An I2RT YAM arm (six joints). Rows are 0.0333 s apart.
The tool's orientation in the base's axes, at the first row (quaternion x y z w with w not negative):
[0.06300, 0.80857, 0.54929, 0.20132]
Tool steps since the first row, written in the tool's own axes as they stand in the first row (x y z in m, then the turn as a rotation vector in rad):
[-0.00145, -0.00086, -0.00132, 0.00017, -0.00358, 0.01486]
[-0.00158, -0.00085, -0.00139, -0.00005, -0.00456, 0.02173]
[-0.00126, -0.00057, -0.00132, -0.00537, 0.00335, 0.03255]
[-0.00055, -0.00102, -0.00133, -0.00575, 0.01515, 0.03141]
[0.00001, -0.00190, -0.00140, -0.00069, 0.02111, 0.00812]
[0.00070, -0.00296, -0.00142, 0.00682, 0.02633, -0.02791]
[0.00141, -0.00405, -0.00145, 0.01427, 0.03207, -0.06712]
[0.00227, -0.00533, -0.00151, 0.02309, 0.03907, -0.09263]
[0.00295, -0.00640, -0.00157, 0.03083, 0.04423, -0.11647]
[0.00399, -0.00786, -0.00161, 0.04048, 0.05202, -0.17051]
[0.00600, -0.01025, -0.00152, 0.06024, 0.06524, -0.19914]
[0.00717, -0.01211, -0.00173, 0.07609, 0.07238, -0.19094]
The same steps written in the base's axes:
[0.00090, -0.00194, 0.00000, 0.00614, 0.01149, -0.00800]
[0.00099, -0.00204, 0.00007, 0.00917, 0.01696, -0.01101]
[0.00069, -0.00177, 0.00022, 0.01734, 0.02765, -0.00583]
[0.00010, -0.00172, -0.00037, 0.01583, 0.03113, 0.00541]
[-0.00034, -0.00194, -0.00130, 0.00132, 0.01499, 0.01690]
[-0.00085, -0.00215, -0.00244, -0.02037, -0.01165, 0.03111]
[-0.00137, -0.00237, -0.00360, -0.04332, -0.04085, 0.04682]
[-0.00203, -0.00264, -0.00498, -0.06226, -0.05729, 0.05900]
[-0.00254, -0.00289, -0.00611, -0.07934, -0.07335, 0.06925]
[-0.00333, -0.00315, -0.00770, -0.11040, -0.11384, 0.09095]
[-0.00484, -0.00336, -0.01042, -0.14128, -0.12703, 0.10699]
[-0.00577, -0.00388, -0.01236, -0.15333, -0.11205, 0.10687]

